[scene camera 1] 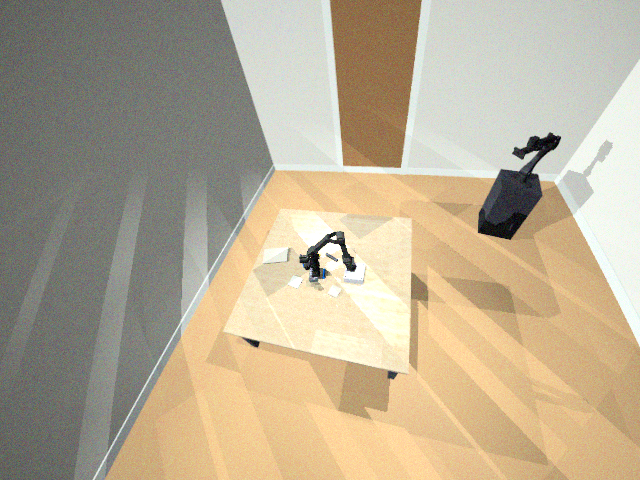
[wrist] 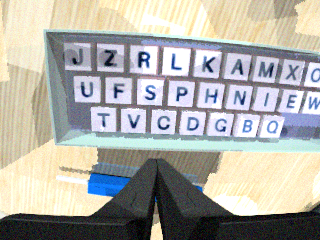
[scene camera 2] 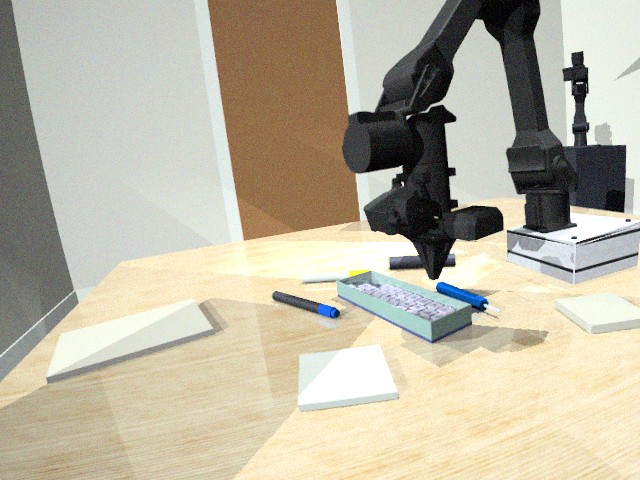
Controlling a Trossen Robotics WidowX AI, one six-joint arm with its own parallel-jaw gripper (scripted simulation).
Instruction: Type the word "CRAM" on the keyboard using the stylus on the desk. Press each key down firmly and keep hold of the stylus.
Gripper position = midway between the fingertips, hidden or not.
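My gripper [scene camera 2: 434, 279]. Wrist view: gripper again [wrist: 155, 165]; blue stylus [wrist: 99, 184]; keyboard [wrist: 72, 118].
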